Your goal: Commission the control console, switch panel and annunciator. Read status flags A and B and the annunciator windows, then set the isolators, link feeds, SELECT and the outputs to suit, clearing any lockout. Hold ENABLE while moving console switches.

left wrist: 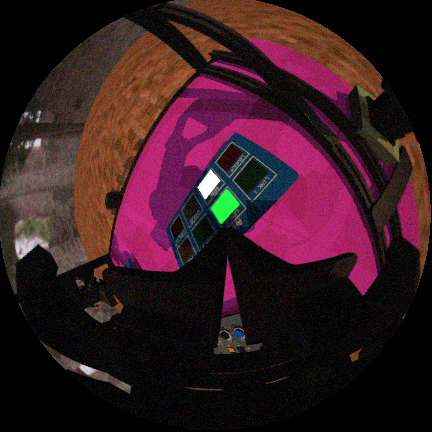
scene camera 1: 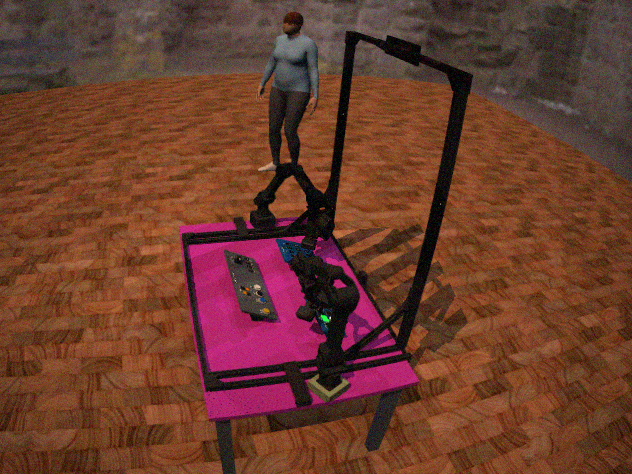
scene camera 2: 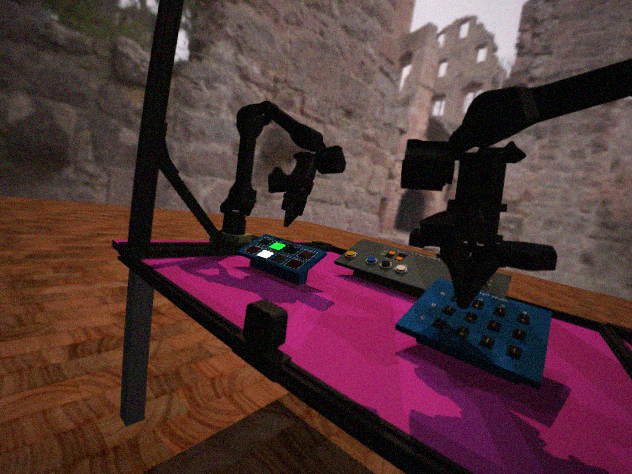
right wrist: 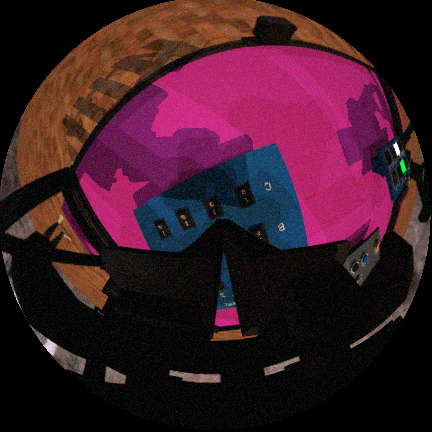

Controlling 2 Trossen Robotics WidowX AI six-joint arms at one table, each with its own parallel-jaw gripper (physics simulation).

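Frame: origin at the left arm's base, x ahead, y left, z up, level; millimetres.
Seen in the pictures: left gripper, between the fingertips: (left wrist: 225,232) (scene camera 1: 320,310) (scene camera 2: 285,226); right gripper, between the fingertips: (scene camera 1: 308,250) (scene camera 2: 462,308) (right wrist: 221,224); left arm's base, origin of its link: (scene camera 1: 329,381) (scene camera 2: 232,232); right arm's base, origin of its link: (scene camera 1: 262,213).
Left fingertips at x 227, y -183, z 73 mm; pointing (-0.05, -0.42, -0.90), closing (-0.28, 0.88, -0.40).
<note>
Pixels of each thing's middle, then the offset from my left fingertips to it. Level surfaces: height alone.
- blue switch panel, middle of its body: (right wrist: 226,242) (scene camera 2: 473,334) (scene camera 1: 295,258) dx +387, dy -246, dz -81 mm
- annunciator, middle of its body: (left wrist: 221,213) (scene camera 2: 281,261) (scene camera 1: 321,320) dx +14, dy -32, dz -81 mm
- magenta table, height of its surface: dz -113 mm
The blue switch panel (scene camera 1: 285,247) (scene camera 2: 502,331) (right wrist: 285,200) carries rows of black rocker switches. The annunciator (scene camera 2: 293,257) (left wrist: 280,175) (right wrist: 397,167) has one green and one white window lit; its LOCKOUT and LINK 1 windows are dark. The grey console (scene camera 1: 247,278) (scene camera 2: 423,270) (right wrist: 370,247) has yellow, blue, black and white round controls and small orange lit spots. My right gripper (scene camera 2: 463,305) (right wrist: 221,224) is shut and empty, its tips low over the switch panel, hiding some switches; contact cannot be told. My left gripper (scene camera 2: 289,222) (left wrist: 225,232) is shut and empty above the annunciator.
A black frame (scene camera 1: 441,188) rises beside the magenta table (scene camera 1: 239,352). Black rails run along the table's edges. A dark block (scene camera 2: 265,323) stands at the near edge in scene camera 2. A person (scene camera 1: 293,66) stands beyond the table.
</note>
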